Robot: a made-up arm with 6 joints. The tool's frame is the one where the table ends. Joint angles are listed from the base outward.
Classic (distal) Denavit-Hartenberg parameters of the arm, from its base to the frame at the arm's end. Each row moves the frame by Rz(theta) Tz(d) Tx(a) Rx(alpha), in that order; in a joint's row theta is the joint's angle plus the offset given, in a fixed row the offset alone. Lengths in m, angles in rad.
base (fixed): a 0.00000, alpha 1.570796, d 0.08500, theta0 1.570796
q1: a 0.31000, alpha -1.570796, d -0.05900, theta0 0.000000
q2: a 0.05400, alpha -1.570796, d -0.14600, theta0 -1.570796
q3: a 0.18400, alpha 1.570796, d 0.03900, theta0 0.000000
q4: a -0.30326, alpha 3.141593, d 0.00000, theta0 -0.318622
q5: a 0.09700, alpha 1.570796, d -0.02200, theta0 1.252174
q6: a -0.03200, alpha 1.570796, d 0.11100, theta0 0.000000
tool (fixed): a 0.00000, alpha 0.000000, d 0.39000, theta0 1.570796
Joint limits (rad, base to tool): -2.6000..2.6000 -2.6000..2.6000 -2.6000..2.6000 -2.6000..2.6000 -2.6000..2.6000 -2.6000..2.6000
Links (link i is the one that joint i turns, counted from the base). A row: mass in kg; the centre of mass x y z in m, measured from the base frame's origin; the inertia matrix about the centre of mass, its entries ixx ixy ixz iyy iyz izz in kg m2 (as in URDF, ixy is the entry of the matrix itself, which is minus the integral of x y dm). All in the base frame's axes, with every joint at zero. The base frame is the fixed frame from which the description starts. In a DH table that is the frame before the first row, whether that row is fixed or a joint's. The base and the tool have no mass.
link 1: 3.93; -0.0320 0.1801 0.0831; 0.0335 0.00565 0 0.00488 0 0.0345
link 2: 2.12; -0.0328 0.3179 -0.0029; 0.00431 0 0.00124 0.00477 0 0.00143
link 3: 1.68; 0.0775 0.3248 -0.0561; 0.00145 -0.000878 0 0.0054 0 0.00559
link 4: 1.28; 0.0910 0.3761 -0.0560; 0.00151 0.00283 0 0.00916 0 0.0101
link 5: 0.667; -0.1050 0.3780 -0.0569; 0.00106 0 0 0.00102 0.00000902 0.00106
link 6: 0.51; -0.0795 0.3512 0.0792; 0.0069 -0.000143 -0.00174 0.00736 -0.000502 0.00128
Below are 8 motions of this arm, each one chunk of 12 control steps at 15 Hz.
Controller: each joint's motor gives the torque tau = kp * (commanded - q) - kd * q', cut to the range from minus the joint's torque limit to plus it. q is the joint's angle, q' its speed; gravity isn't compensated. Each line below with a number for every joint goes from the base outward.
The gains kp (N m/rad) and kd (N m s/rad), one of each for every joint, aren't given. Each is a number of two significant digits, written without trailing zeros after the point. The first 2 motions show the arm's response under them.
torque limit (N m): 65 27 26 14 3 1.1
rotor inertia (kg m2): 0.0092 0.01 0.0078 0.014 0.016 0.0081
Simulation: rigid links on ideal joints. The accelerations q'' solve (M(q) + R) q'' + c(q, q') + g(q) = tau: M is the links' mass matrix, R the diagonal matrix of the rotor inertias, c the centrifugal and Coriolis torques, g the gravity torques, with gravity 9.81 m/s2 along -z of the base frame. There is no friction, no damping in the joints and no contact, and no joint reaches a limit. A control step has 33 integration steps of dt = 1/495 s. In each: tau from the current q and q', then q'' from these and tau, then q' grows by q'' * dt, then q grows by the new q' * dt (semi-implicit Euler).
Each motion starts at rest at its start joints. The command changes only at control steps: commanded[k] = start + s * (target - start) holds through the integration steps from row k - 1 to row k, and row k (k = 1, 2, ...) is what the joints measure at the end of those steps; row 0 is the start. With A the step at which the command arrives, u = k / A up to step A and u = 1 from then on. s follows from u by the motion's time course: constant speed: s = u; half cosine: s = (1 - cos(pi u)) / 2; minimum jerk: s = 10 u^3 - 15 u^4 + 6 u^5; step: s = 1 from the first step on.
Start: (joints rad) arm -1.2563 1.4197 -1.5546 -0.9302 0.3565 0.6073
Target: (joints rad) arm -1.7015 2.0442 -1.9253 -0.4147 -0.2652 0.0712
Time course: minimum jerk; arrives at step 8
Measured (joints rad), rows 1 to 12:
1: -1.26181 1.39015 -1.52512 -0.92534 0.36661 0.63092
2: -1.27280 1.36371 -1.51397 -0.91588 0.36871 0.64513
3: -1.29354 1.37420 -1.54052 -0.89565 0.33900 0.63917
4: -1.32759 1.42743 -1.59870 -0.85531 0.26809 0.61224
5: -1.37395 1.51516 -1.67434 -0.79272 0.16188 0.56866
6: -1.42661 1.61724 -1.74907 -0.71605 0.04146 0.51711
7: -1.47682 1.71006 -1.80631 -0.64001 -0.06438 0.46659
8: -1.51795 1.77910 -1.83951 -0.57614 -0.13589 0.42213
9: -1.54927 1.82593 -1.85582 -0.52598 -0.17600 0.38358
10: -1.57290 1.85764 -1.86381 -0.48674 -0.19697 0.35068
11: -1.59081 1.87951 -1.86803 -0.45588 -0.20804 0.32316
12: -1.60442 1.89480 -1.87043 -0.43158 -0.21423 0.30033
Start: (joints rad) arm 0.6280 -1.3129 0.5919 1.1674 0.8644 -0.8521
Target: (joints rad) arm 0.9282 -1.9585 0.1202 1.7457 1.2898 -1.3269
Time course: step
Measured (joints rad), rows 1 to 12:
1: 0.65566 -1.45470 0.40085 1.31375 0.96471 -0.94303
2: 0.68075 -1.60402 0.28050 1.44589 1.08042 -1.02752
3: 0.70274 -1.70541 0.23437 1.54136 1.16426 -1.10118
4: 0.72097 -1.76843 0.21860 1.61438 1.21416 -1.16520
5: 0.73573 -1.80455 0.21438 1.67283 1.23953 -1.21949
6: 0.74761 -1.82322 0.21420 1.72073 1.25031 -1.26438
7: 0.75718 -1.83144 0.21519 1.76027 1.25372 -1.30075
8: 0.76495 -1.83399 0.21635 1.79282 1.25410 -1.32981
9: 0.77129 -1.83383 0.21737 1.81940 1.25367 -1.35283
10: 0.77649 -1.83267 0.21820 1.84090 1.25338 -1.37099
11: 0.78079 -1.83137 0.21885 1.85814 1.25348 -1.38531
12: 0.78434 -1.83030 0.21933 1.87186 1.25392 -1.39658
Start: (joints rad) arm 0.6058 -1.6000 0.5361 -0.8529 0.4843 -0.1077
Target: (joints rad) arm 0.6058 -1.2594 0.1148 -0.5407 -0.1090 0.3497
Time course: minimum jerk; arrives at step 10
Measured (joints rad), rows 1 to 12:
1: 0.58361 -1.60933 0.55667 -0.86968 0.47245 -0.12207
2: 0.56024 -1.62807 0.56786 -0.89765 0.44584 -0.15876
3: 0.54083 -1.63705 0.55455 -0.91814 0.40340 -0.19065
4: 0.52507 -1.62869 0.51711 -0.92484 0.34007 -0.20467
5: 0.51244 -1.60253 0.46091 -0.91585 0.25576 -0.19665
6: 0.50244 -1.56198 0.39454 -0.89229 0.15749 -0.16713
7: 0.49456 -1.51323 0.32825 -0.85774 0.05767 -0.11990
8: 0.48836 -1.46407 0.27196 -0.81759 -0.02997 -0.06134
9: 0.48336 -1.42192 0.23263 -0.77769 -0.09552 0.00073
10: 0.47917 -1.39113 0.21121 -0.74252 -0.13735 0.05919
11: 0.47547 -1.37106 0.20136 -0.71356 -0.16293 0.11032
12: 0.47219 -1.35858 0.19690 -0.69025 -0.17957 0.15392

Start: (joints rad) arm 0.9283 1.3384 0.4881 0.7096 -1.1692 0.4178
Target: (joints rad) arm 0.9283 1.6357 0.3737 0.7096 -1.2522 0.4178
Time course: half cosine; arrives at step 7
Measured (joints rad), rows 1 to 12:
1: 0.90676 1.33530 0.49631 0.70952 -1.17586 0.40217
2: 0.87729 1.34239 0.51073 0.71098 -1.17934 0.39966
3: 0.85120 1.36595 0.51027 0.71267 -1.18181 0.40691
4: 0.82971 1.40444 0.49710 0.71352 -1.19089 0.41495
5: 0.81241 1.45248 0.47781 0.71294 -1.20807 0.42116
6: 0.79861 1.50211 0.45881 0.71088 -1.23034 0.42519
7: 0.78761 1.54454 0.44523 0.70769 -1.25273 0.42739
8: 0.77869 1.57591 0.43792 0.70415 -1.27040 0.42882
9: 0.77131 1.59815 0.43438 0.70094 -1.28154 0.43046
10: 0.76521 1.61381 0.43278 0.69824 -1.28761 0.43246
11: 0.76019 1.62481 0.43209 0.69604 -1.29054 0.43465
12: 0.75608 1.63252 0.43181 0.69425 -1.29180 0.43683

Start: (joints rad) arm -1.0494 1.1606 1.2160 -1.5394 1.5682 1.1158
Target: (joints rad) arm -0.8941 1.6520 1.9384 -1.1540 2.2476 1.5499
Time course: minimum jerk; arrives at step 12
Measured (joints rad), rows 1 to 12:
1: -1.05433 1.15484 1.18439 -1.55381 1.59019 1.11617
2: -1.05714 1.13170 1.16301 -1.57795 1.64675 1.11296
3: -1.05672 1.10913 1.16604 -1.60025 1.72019 1.10429
4: -1.05300 1.09902 1.19703 -1.61378 1.80167 1.09726
5: -1.04607 1.10808 1.25498 -1.61462 1.88841 1.09783
6: -1.03633 1.13837 1.33515 -1.60138 1.97779 1.11019
7: -1.02450 1.18744 1.42989 -1.57486 2.06471 1.13593
8: -1.01160 1.24915 1.52951 -1.53780 2.14269 1.17362
9: -0.99873 1.31514 1.62317 -1.49460 2.20667 1.21916
10: -0.98687 1.37669 1.70030 -1.45045 2.25442 1.26686
11: -0.97662 1.42640 1.75321 -1.41009 2.28611 1.31064
12: -0.96808 1.45979 1.78059 -1.37632 2.30407 1.34509

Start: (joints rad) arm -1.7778 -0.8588 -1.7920 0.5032 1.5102 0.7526
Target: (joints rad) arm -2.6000 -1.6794 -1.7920 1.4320 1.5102 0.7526
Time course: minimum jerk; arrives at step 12
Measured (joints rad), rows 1 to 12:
1: -1.76646 -0.85052 -1.79469 0.48989 1.51098 0.72920
2: -1.75741 -0.85032 -1.79105 0.47053 1.53251 0.69238
3: -1.75917 -0.86625 -1.78676 0.46061 1.56367 0.65791
4: -1.77592 -0.90383 -1.78388 0.46927 1.59238 0.62863
5: -1.81000 -0.96567 -1.78327 0.50285 1.61122 0.60523
6: -1.86143 -1.05027 -1.78610 0.56438 1.61551 0.58919
7: -1.92752 -1.15192 -1.79300 0.65316 1.60275 0.58248
8: -2.00303 -1.26169 -1.80270 0.76455 1.57303 0.58622
9: -2.08088 -1.36966 -1.81197 0.89013 1.52942 0.59913
10: -2.15367 -1.46774 -1.81772 1.01880 1.47804 0.61689
11: -2.21575 -1.55087 -1.81978 1.13928 1.42662 0.63386
12: -2.26509 -1.61698 -1.82071 1.24384 1.38243 0.64686

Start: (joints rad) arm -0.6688 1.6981 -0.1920 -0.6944 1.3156 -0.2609
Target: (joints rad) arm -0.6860 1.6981 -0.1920 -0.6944 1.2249 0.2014
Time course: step
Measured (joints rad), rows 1 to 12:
1: -0.68851 1.67398 -0.17037 -0.70334 1.28244 -0.20163
2: -0.71331 1.64289 -0.14142 -0.71821 1.25653 -0.14820
3: -0.73353 1.61821 -0.12525 -0.73431 1.24531 -0.11075
4: -0.74911 1.60064 -0.11814 -0.74916 1.24232 -0.08039
5: -0.76102 1.58878 -0.11546 -0.76191 1.24299 -0.05435
6: -0.77014 1.58096 -0.11462 -0.77249 1.24488 -0.03192
7: -0.77715 1.57582 -0.11443 -0.78116 1.24693 -0.01277
8: -0.78255 1.57240 -0.11444 -0.78822 1.24878 0.00343
9: -0.78671 1.57006 -0.11449 -0.79398 1.25035 0.01704
10: -0.78992 1.56841 -0.11451 -0.79868 1.25163 0.02843
11: -0.79238 1.56721 -0.11452 -0.80253 1.25270 0.03792
12: -0.79428 1.56631 -0.11450 -0.80568 1.25358 0.04582

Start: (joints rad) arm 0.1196 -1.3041 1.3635 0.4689 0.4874 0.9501
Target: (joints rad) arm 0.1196 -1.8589 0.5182 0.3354 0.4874 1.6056
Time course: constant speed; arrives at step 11
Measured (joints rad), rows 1 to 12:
1: 0.09653 -1.31541 1.34190 0.47578 0.44396 0.95703
2: 0.07156 -1.34142 1.28950 0.48974 0.36692 0.98066
3: 0.05114 -1.37548 1.22546 0.50086 0.30866 1.01948
4: 0.03493 -1.41458 1.15600 0.50656 0.27890 1.06704
5: 0.02220 -1.45735 1.08371 0.50723 0.27058 1.12028
6: 0.01224 -1.50282 1.00991 0.50387 0.27437 1.17779
7: 0.00445 -1.55016 0.93523 0.49735 0.28359 1.23861
8: -0.00169 -1.59872 0.85997 0.48830 0.29472 1.30198
9: -0.00654 -1.64808 0.78424 0.47721 0.30644 1.36725
10: -0.01042 -1.69794 0.70811 0.46444 0.31858 1.43387
11: -0.01355 -1.74813 0.63159 0.45028 0.33140 1.50136
12: -0.01630 -1.78696 0.58869 0.43605 0.35016 1.56464

